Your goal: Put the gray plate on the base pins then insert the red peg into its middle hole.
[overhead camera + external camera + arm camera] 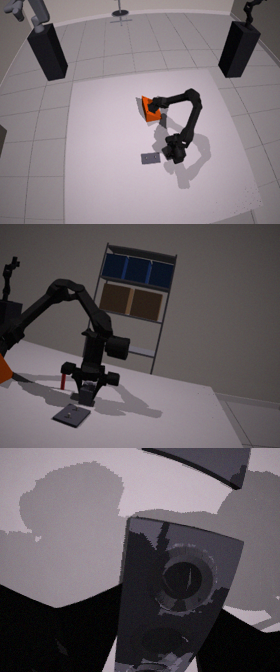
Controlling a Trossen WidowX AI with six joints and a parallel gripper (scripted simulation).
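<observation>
Now: gripper tip 150 mm to the left of the dark gray base. From my gripper tip the other things lie so: red peg 100 mm behind, 30 mm to the left, 30 mm above; gray plate 30 mm above.
</observation>
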